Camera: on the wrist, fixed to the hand. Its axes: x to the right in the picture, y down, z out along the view.
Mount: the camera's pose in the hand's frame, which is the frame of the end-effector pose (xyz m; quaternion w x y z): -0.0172 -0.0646 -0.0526 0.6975 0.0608 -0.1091 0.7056
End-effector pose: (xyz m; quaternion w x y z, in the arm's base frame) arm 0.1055 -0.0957 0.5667 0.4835 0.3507 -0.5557 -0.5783
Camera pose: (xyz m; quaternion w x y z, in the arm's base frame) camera 0.1491 -0.1008 0.4938 0.6633 -0.1812 -0.7230 -0.0667
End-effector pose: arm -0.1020 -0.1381 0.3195 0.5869 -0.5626 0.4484 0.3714
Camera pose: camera -0.0525 -0.1951 0.3587 0.2304 0.0002 0.6683 0.7073
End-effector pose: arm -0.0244 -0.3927 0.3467 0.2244 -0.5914 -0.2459 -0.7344
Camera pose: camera -0.1009 -0.3747 0.3142 0.6839 -0.6525 0.1767 -0.2744
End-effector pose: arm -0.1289 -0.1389 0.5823 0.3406 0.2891 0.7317 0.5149
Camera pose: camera -0.1651 -0.2010 0.5369 0.0635 -0.7948 -0.3005 -0.5234
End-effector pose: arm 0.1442 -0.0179 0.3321 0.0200 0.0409 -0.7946 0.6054
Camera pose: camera 0.1662 0.0165 0.4067 0.5024 0.4649 0.5485 -0.4802
